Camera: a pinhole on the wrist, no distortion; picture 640 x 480 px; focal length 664.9 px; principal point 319.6 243.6 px. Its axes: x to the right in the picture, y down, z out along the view. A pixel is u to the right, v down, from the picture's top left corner.
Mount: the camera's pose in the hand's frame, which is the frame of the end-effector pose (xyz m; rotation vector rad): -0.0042 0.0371 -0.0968 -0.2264 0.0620 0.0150
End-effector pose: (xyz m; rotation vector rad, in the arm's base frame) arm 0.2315 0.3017 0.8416 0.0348 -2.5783 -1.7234
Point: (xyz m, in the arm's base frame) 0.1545 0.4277 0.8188
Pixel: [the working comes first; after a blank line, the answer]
In the camera's frame: 0.0610 -0.0621 0.2214

503 57
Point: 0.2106 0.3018 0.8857
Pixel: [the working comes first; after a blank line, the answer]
In the camera's frame: 0.0209 -0.0152 0.0812

490 119
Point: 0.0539 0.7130 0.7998
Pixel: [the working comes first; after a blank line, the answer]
In the camera's frame: 0.1326 -0.0368 0.5148

491 196
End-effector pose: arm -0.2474 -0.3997 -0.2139 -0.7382 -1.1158 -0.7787
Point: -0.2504 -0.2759 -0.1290
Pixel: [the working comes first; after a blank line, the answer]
In the camera's frame: 0.0497 -0.0363 0.2253

466 136
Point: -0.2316 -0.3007 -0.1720
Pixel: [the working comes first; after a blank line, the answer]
In the camera's frame: 0.0201 -0.0187 0.1849

392 177
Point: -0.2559 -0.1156 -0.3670
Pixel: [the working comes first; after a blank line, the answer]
In the camera's frame: -0.2088 0.0600 0.3043

outside the picture
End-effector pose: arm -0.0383 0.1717 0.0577 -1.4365 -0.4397 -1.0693
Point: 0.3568 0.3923 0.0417
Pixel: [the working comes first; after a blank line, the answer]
In the camera's frame: 0.0923 0.1363 0.4840

446 431
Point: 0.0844 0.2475 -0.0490
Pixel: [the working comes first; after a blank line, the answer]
In the camera's frame: -0.0557 0.0618 0.2085

142 441
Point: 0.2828 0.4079 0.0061
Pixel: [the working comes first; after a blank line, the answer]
In the camera's frame: 0.0225 0.1012 0.4543

353 392
